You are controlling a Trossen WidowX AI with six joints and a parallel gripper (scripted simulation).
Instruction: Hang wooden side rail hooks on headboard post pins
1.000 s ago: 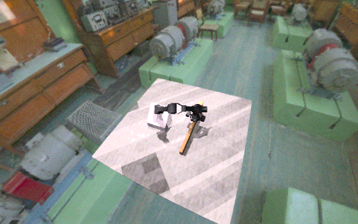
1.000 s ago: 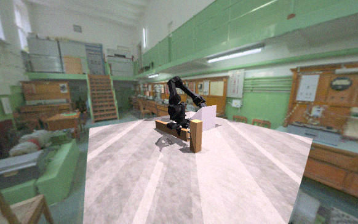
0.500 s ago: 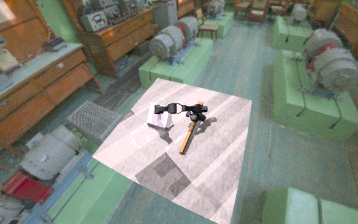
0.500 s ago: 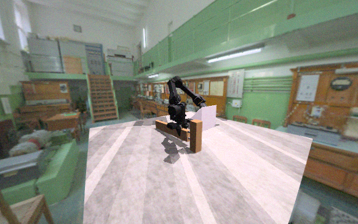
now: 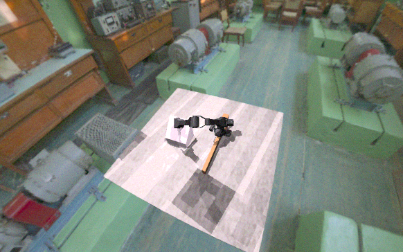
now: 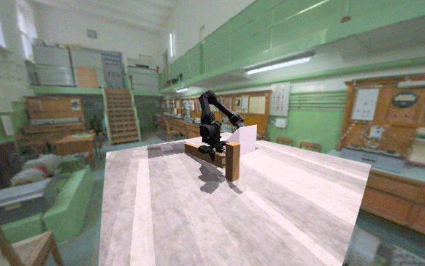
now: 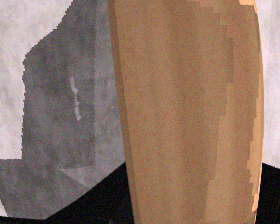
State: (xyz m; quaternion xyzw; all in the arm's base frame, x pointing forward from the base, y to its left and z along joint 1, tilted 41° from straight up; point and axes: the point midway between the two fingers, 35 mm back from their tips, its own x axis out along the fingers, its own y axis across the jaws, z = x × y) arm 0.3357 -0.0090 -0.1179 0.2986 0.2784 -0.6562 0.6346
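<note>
My gripper tip is 130 mm to the right of the wooden headboard post and 40 mm below it.
</note>
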